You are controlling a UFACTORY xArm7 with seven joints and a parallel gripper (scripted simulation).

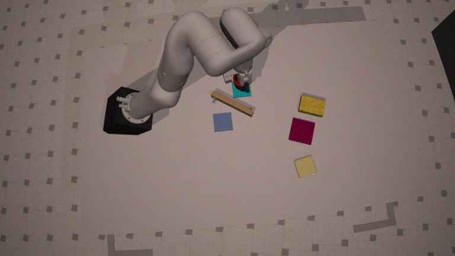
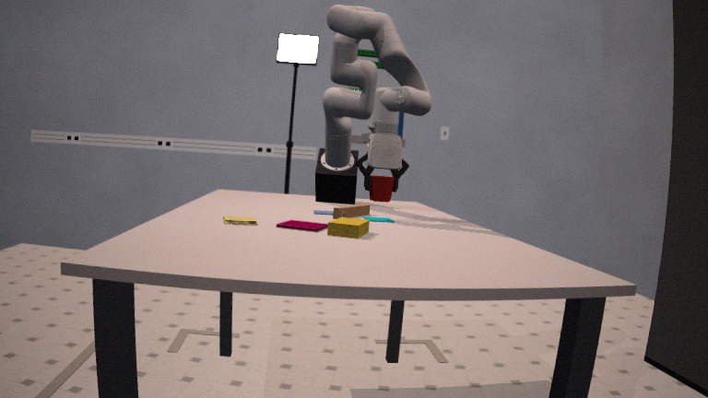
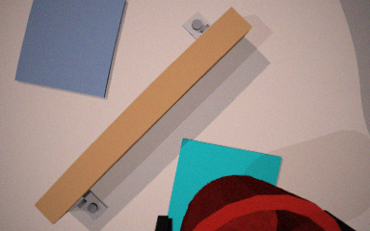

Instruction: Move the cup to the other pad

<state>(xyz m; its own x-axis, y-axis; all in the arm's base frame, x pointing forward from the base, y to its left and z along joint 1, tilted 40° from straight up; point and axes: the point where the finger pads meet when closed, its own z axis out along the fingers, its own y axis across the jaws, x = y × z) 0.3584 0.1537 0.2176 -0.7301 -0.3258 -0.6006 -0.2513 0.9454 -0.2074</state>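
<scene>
The red cup is 20 mm below my hand. Also, from my hand: wooden rail (40 mm behind, 80 mm to the right, 90 mm below); green marble (10 mm ahead, 30 mm below); yellow sponge block (310 mm ahead, 80 mm to the right, 80 mm below).
</scene>
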